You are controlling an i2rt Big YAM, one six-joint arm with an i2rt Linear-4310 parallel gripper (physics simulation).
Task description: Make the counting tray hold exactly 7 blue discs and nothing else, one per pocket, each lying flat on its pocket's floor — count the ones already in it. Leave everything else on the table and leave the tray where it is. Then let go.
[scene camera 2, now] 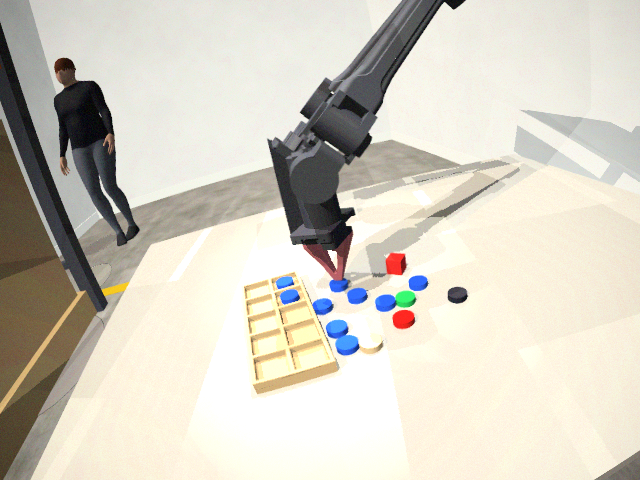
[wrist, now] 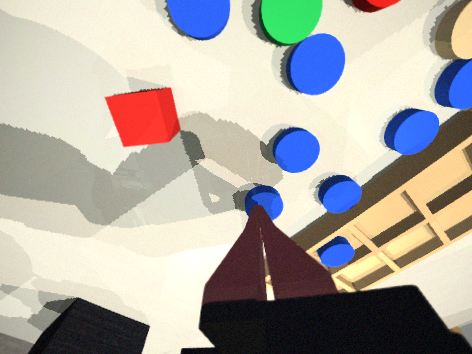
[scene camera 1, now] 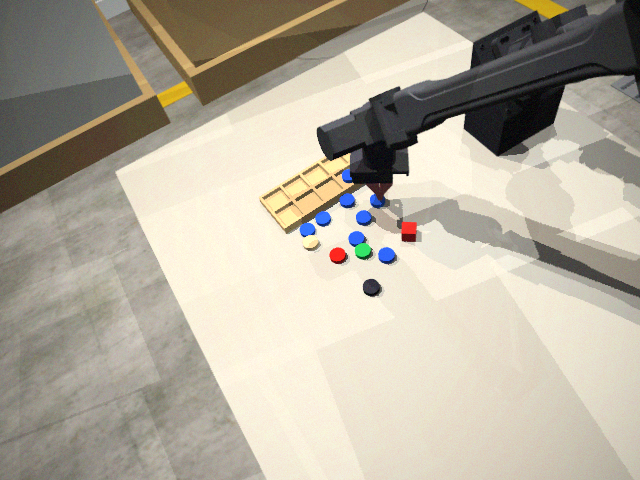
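Note:
The wooden counting tray (scene camera 1: 285,228) (scene camera 2: 295,381) has two columns of pockets. Two blue discs (scene camera 2: 284,282) (scene camera 2: 289,296) lie in neighbouring pockets at its far end; one of them (scene camera 1: 347,176) (wrist: 336,251) also shows in scene camera 1 and the wrist view. Several blue discs lie on the table beside the tray, among them one (scene camera 1: 363,217) (scene camera 2: 357,295) (wrist: 296,150) and another (scene camera 1: 346,200) (scene camera 2: 322,306) (wrist: 340,194). My gripper (scene camera 1: 379,198) (scene camera 2: 338,279) (wrist: 258,211) is shut and empty, its tips together right at or just above a blue disc (scene camera 1: 376,201) (scene camera 2: 338,285) (wrist: 265,202) on the table.
A red cube (scene camera 1: 408,231) (scene camera 2: 395,263) (wrist: 143,118) stands near the gripper. A green disc (scene camera 1: 362,250) (scene camera 2: 405,298), a red disc (scene camera 1: 337,255) (scene camera 2: 403,319), a cream disc (scene camera 1: 310,242) (scene camera 2: 370,343) and a black disc (scene camera 1: 371,287) (scene camera 2: 456,295) lie on the table. A person (scene camera 2: 82,118) stands beyond it.

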